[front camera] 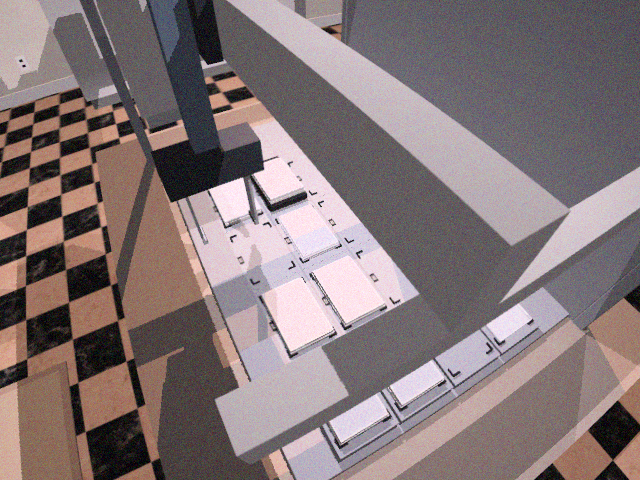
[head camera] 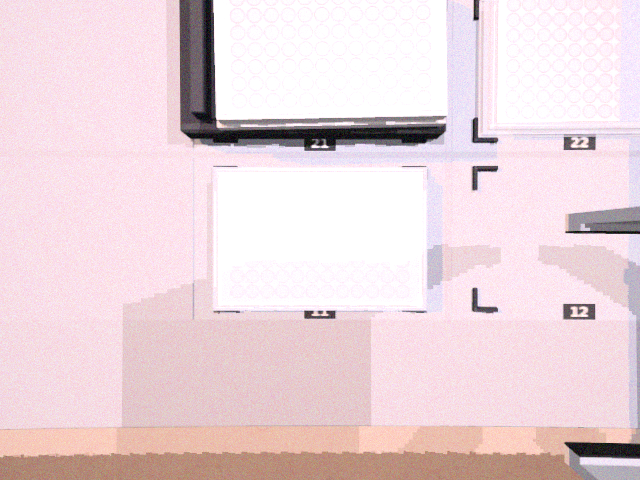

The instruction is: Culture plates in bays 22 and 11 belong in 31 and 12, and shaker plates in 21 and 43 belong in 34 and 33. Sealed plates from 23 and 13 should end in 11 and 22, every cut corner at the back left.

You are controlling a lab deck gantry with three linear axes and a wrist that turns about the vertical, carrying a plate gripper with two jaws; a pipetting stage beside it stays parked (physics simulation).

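Places are measured from the robot's base along level axes (x ahead, y left, z up), in metres.
Pixels of known places: gripper, fingertip midpoint: [front camera: 229, 227] [head camera: 604, 337]; robot's base, origin of the base link: [front camera: 209, 191] [head camera: 219, 306].
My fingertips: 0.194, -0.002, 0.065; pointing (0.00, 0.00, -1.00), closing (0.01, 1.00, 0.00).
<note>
For each thing: its top centre in the pictures, then the offset to it from my fingertips, as dx, dy, dz. "*": a spot on its surface instead.
- bay 12, surface spot: [head camera: 537, 279] * +0.009, +0.019, -0.065
- white culture plate, middle of its top: [head camera: 319, 238] [front camera: 233, 197] -0.130, +0.045, -0.049
- black shaker base, middle of its top: [head camera: 330, 40] [front camera: 275, 176] -0.124, +0.151, -0.029
- bay 23, surface spot: [front camera: 348, 289] * +0.204, +0.150, -0.051
- bay 13, surface spot: [front camera: 297, 315] * +0.207, +0.043, -0.051
My gripper [front camera: 230, 231] [head camera: 567, 335] is open, with its two jaws wide apart and no plate between them. It hangs above the deck around the front part of bay 12 [head camera: 537, 279], which holds no plate. A white culture plate [front camera: 232, 201] [head camera: 320, 227] sits in bay 11. A white plate on a black shaker base [front camera: 280, 178] [head camera: 330, 67] is in bay 21. Another culture plate [front camera: 310, 232] [head camera: 563, 62] sits in bay 22. The sealed plates in bay 23 [front camera: 348, 289] and bay 13 [front camera: 297, 315] lie flat. Bay 43 is hidden by the grey beam in the front view.
The large grey beam [front camera: 403, 134] crosses the front view and hides the deck's far side. A side row of nests holds white plates [front camera: 359, 418] [front camera: 416, 382] [front camera: 509, 322], with one nest between them without a plate. The deck's front edge shows low in the head view.
</note>
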